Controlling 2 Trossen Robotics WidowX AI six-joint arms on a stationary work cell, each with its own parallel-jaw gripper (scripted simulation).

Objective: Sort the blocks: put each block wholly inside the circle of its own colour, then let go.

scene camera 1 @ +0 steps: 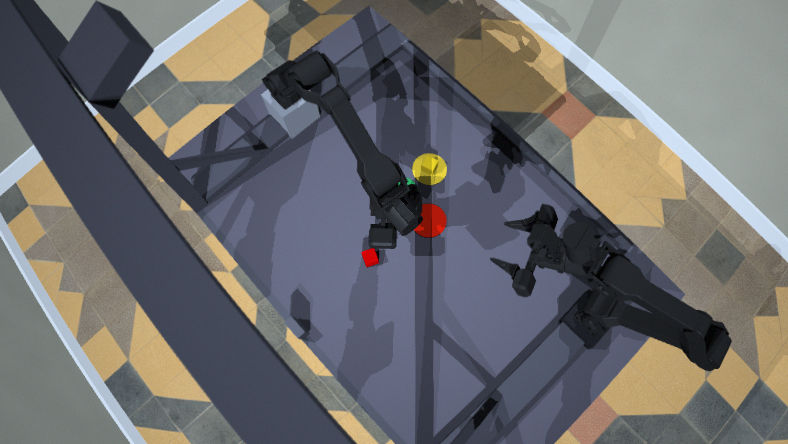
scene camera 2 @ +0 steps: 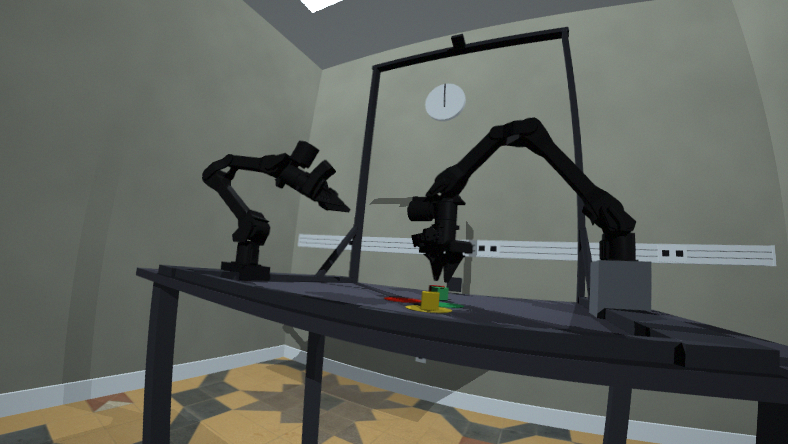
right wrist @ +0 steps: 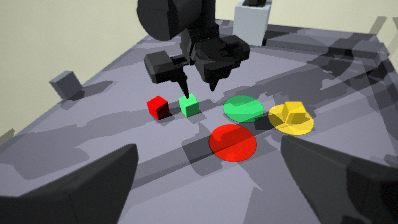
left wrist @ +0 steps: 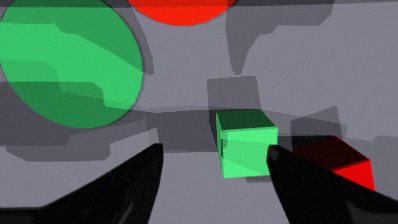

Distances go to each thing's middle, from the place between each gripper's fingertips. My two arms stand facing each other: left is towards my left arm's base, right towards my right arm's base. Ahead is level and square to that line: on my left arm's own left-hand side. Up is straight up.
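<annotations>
My left gripper [scene camera 2: 441,281] is 20 mm past the green block [left wrist: 243,137] and 70 mm above it. The green circle [left wrist: 83,71] is 20 mm to the left of that same left hand, 100 mm ahead of it and 80 mm below it, whereas the red circle [scene camera 1: 434,219] is 80 mm to the right of my left hand, 80 mm ahead of it and 80 mm below it. Going by its middle, the green circle is nearer to my left gripper than to my right hand.
My right hand is 24 cm above the red circle, 21 cm to the right of it and 1 cm short of it. I find the green block 28 cm to the left of my right hand, 9 cm behind it and 22 cm below it. The green circle is 31 cm to the left of my right hand, 3 cm ahead of it and 24 cm below it.
</annotations>
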